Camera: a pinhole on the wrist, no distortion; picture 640 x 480 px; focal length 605.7 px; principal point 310.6 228.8 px. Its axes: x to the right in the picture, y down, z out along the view. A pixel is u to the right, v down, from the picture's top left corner.
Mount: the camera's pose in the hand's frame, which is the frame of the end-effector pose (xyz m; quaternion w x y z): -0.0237 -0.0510 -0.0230 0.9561 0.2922 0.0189 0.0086
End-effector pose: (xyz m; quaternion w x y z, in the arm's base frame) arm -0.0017 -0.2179 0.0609 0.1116 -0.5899 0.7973 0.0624
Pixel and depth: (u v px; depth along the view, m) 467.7 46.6 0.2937
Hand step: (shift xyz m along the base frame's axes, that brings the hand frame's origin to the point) 0.2726 -0.1060 -0.1702
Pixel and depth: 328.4 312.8 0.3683
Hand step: 0.2361 0.0065 -0.2938
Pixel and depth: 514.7 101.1 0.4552
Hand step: 0.3526 -0.1823 -0.3112
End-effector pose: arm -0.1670 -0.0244 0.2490 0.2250 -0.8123 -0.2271 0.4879
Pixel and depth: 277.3 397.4 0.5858
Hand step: -0.5463 0.2546 -0.0687
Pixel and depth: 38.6 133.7 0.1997
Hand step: -0.1870 0.1086 0.1306
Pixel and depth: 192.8 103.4 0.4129
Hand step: -0.3344 0.2707 0.1522
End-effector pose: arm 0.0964 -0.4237 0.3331 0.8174 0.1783 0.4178 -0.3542
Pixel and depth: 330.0 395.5 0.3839
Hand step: 0.0693 -0.3311 0.2055
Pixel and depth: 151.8 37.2 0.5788
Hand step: -0.2464 -0.5096 0.3350
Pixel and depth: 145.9 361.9 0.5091
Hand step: 0.0232 -0.3815 0.3892
